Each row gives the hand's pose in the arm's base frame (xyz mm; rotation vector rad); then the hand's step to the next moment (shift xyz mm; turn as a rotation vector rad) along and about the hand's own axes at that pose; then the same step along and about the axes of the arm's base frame.
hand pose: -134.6 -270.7 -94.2 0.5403 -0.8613 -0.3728
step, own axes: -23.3 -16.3 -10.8 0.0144 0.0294 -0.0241
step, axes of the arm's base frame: -7.0 2.1 -29.5 0.0305 0.0234 0.0132
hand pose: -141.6 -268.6 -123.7 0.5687 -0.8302 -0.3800
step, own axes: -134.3 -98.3 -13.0 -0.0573 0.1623 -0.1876
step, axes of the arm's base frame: -82.9 -2.7 -144.9 0.1259 0.2184 -0.0360
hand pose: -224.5 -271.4 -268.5 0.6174 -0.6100 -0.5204
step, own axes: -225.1 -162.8 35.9 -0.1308 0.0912 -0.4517
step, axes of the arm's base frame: -225.2 9.6 -166.3 0.2292 0.3114 -0.2827
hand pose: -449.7 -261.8 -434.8 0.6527 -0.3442 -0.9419
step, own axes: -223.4 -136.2 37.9 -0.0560 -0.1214 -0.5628
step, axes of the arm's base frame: -230.6 115.2 -58.9 0.1961 0.2007 -0.5058
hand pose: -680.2 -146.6 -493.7 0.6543 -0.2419 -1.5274
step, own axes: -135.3 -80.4 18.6 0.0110 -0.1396 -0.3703
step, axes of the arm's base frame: -85.8 133.1 6.0 0.0816 0.0909 -0.3766
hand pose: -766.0 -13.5 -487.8 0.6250 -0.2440 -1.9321
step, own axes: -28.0 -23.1 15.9 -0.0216 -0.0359 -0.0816
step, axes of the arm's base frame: -17.6 33.4 12.1 0.0216 0.0437 -0.0777
